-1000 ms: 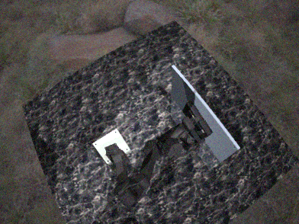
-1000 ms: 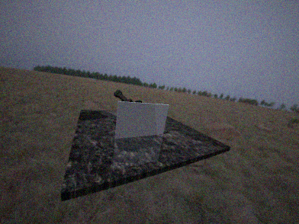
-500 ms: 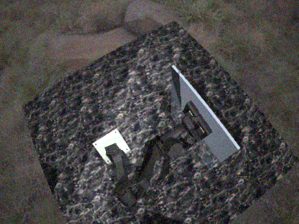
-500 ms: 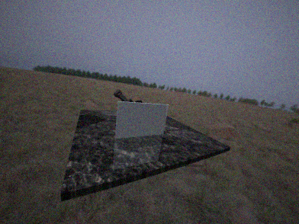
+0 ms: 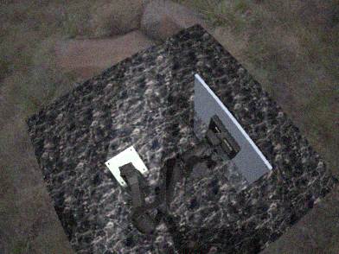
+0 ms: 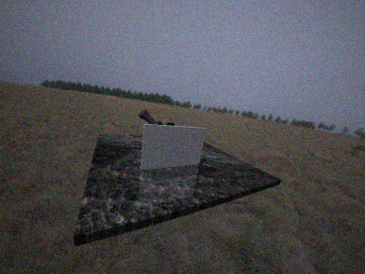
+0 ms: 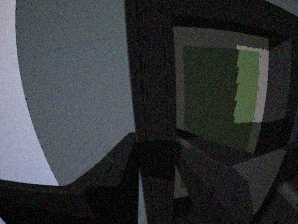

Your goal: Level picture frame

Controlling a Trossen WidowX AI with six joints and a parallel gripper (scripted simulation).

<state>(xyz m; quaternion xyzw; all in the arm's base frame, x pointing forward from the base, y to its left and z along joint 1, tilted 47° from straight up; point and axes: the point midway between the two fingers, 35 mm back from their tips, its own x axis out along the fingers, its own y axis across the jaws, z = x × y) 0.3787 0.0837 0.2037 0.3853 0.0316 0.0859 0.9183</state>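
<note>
The picture frame lies 1 cm to the left of my gripper tip and 5 cm below it. Also, from my gripper tip: wall panel: 1 cm ahead, 2 cm to the left, 6 cm below.
</note>
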